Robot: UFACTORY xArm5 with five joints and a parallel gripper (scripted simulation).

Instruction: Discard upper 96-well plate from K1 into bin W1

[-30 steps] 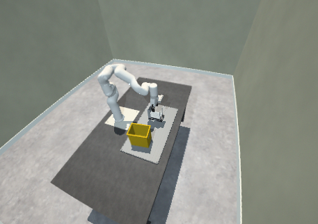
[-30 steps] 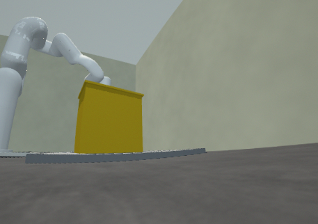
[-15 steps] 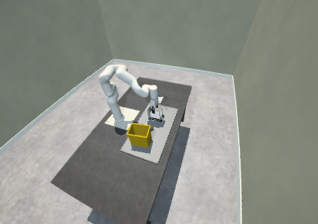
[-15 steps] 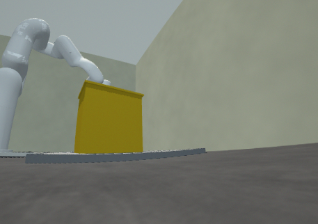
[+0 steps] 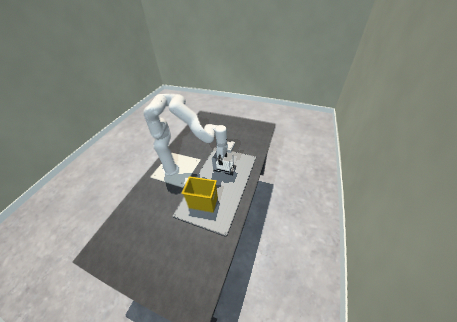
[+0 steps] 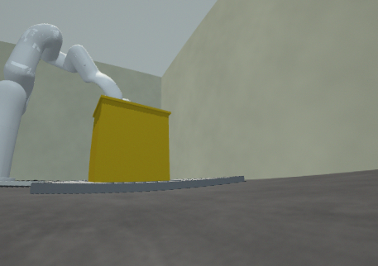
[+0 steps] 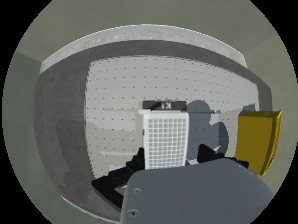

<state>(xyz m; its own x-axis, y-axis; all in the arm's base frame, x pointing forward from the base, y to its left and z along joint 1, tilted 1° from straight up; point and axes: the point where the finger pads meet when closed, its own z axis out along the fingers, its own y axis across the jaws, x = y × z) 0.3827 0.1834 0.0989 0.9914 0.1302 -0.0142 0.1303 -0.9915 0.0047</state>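
Right now the 96-well plate is 60 mm below my hand. Round my hand: yellow plastics bin W1: 330 mm to the right, 20 mm ahead, 10 mm below; then K1 label: 80 mm below, 80 mm ahead, 10 mm to the left.
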